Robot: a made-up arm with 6 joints. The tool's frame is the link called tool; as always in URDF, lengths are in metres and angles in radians.
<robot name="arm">
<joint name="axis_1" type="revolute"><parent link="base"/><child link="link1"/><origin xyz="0 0 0.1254"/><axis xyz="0 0 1"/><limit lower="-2.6" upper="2.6" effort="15" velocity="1.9"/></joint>
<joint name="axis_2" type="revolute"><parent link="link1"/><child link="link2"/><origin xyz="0.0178 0.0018 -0.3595"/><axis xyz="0 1 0"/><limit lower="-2.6" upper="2.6" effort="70" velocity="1.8"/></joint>
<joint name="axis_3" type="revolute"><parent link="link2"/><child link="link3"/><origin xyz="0.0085 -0.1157 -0.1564"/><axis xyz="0 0 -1"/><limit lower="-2.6" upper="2.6" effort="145" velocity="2.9"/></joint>
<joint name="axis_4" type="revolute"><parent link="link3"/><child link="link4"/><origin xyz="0.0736 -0.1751 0.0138"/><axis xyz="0 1 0"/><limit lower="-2.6" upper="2.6" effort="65" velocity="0.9"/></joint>
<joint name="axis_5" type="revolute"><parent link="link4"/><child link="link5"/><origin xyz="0.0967 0.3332 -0.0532"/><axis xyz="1 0 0"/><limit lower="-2.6" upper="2.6" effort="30" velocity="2.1"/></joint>
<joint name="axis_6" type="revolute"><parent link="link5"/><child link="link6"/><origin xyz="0.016 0.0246 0.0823"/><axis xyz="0 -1 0"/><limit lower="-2.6" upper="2.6" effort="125" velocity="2.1"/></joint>
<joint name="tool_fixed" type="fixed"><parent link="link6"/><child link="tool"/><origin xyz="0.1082 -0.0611 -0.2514"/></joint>
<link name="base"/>
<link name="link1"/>
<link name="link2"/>
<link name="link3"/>
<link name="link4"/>
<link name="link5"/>
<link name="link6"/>
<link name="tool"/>
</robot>
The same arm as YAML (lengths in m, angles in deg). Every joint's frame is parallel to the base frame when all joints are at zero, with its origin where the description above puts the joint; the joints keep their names.
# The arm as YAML. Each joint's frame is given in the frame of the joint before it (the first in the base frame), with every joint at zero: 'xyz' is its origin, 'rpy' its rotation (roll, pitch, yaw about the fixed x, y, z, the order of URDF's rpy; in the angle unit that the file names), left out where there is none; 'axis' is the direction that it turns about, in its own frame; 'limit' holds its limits. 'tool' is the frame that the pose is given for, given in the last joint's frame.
units:
  length: m
  angle: deg
joints:
  - name: axis_1
    type: revolute
    origin:
      xyz: [0.0, 0.0, 0.1254]
    axis: "+z"
    limit:
      lower: -148.97
      upper: 148.97
  - name: axis_2
    type: revolute
    origin:
      xyz: [0.0178, 0.0018, -0.3595]
    axis: "+y"
    limit:
      lower: -148.97
      upper: 148.97
  - name: axis_3
    type: revolute
    origin:
      xyz: [0.0085, -0.1157, -0.1564]
    axis: "-z"
    limit:
      lower: -148.97
      upper: 148.97
  - name: axis_4
    type: revolute
    origin:
      xyz: [0.0736, -0.1751, 0.0138]
    axis: "+y"
    limit:
      lower: -148.97
      upper: 148.97
  - name: axis_5
    type: revolute
    origin:
      xyz: [0.0967, 0.3332, -0.0532]
    axis: "+x"
    limit:
      lower: -148.97
      upper: 148.97
  - name: axis_6
    type: revolute
    origin:
      xyz: [0.016, 0.0246, 0.0823]
    axis: "-y"
    limit:
      lower: -148.97
      upper: 148.97
tool:
  origin:
    xyz: [0.1082, -0.0611, -0.2514]

